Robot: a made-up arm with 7 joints.
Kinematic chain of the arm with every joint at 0, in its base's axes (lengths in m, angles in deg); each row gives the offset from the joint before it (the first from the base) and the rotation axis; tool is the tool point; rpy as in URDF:
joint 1: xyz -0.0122 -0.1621 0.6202 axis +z
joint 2: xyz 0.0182 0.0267 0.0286 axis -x
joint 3: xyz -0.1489 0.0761 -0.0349 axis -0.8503 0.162 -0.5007
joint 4: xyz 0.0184 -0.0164 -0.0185 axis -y
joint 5: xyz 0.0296 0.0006 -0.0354 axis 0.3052 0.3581 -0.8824
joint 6: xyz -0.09 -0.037 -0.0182 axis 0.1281 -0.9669 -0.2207
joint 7: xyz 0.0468 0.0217 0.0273 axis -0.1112 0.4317 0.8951
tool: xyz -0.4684 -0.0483 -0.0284 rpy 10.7 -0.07 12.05
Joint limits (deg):
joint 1: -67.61..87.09
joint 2: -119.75..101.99
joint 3: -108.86..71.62
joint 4: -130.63..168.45
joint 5: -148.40..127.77
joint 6: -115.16..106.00
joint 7: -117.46..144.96
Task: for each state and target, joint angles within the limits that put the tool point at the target. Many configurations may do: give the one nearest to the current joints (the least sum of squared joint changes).
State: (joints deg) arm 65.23 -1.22 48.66 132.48 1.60 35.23 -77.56
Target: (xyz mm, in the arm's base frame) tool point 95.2 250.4 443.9
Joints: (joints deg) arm 13.28 0.48 37.79 130.27 13.25 16.76 -68.60
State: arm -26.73 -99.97 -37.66 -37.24 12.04 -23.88 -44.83
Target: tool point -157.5 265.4 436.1
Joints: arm -43.48 -119.75 -64.71 -28.34 -9.80 -33.37 -23.37
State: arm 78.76 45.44 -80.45 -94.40 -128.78 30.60 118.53
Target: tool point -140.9 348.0 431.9
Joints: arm 36.48 29.54 -84.78 -94.87 -125.44 54.42 101.38
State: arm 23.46 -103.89 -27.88 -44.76 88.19 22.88 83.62
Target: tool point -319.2 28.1 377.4
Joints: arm 14.57 -119.75 -44.00 -23.03 80.08 8.21 100.05
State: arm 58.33 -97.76 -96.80 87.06 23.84 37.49 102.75
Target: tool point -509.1 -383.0 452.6
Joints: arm 87.09 -78.03 -59.77 56.08 41.56 49.97 112.28
